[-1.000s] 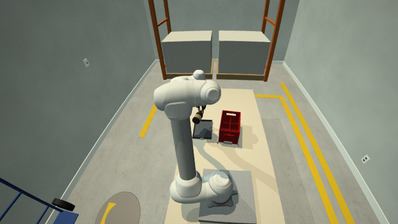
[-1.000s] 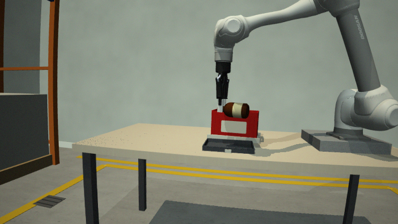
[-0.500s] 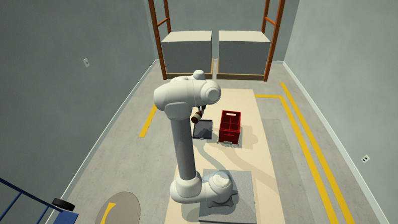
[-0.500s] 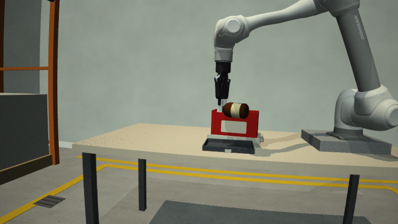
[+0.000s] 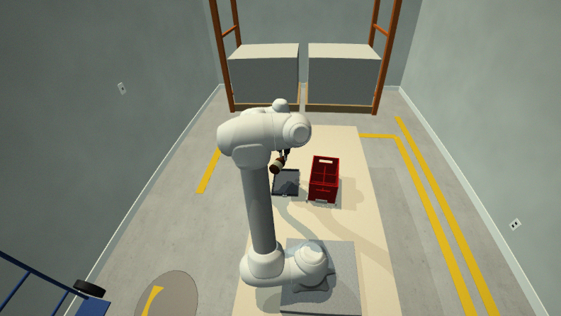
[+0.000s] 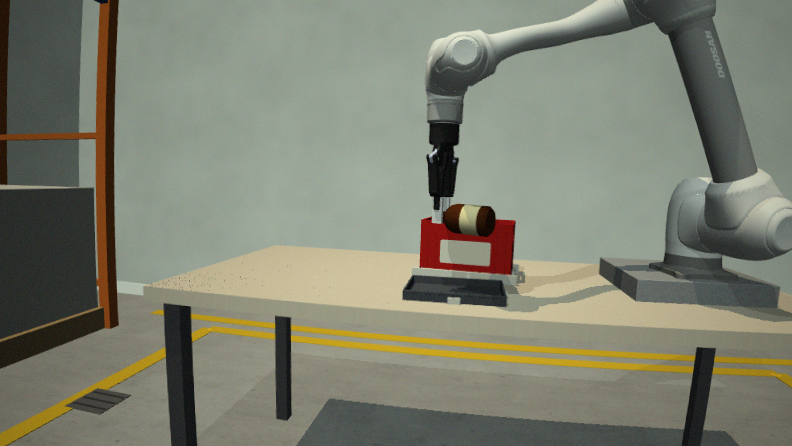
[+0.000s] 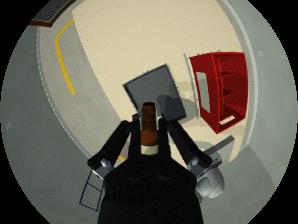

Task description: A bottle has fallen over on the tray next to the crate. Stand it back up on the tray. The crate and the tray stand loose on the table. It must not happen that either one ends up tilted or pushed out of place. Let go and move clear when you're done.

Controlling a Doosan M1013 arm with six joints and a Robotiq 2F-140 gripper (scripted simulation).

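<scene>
Right now the bottle is 50 mm behind my hand, 30 mm to the left of it and 20 mm below it. The rest, counted from my hand: tray: 50 mm behind, 10 mm to the right, 210 mm below; red crate: 110 mm behind, 280 mm to the right, 140 mm below.
</scene>
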